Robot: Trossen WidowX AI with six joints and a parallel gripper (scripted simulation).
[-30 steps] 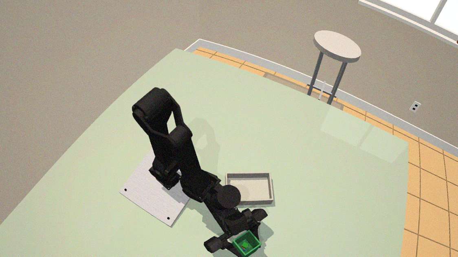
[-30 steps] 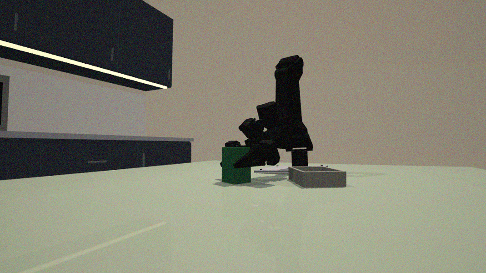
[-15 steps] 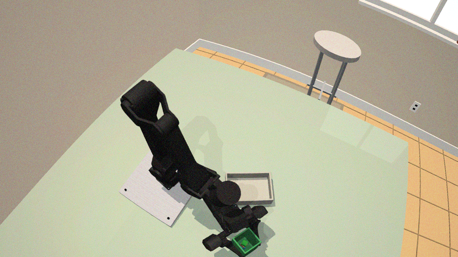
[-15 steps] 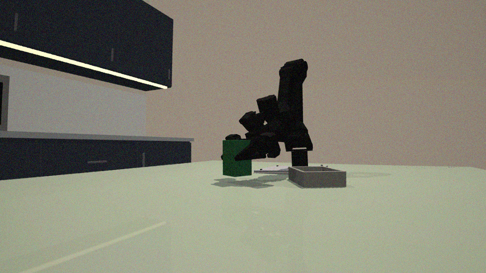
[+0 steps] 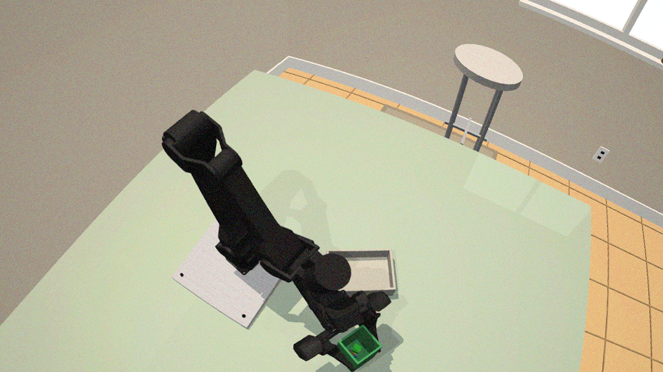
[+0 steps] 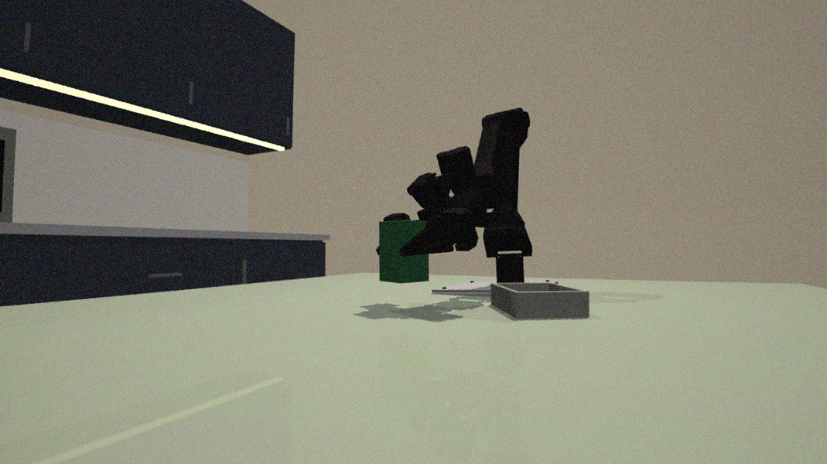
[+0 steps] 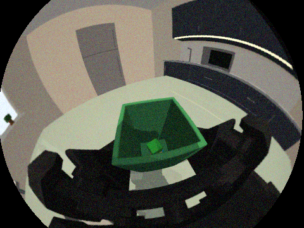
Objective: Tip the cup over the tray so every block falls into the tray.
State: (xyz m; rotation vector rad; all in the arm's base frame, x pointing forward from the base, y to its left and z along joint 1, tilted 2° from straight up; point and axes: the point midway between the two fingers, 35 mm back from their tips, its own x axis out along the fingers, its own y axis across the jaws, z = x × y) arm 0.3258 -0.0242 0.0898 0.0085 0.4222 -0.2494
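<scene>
Right now my gripper tip is 30 mm past the green cup, 20 mm above it and 10 mm to the right of it.
</scene>
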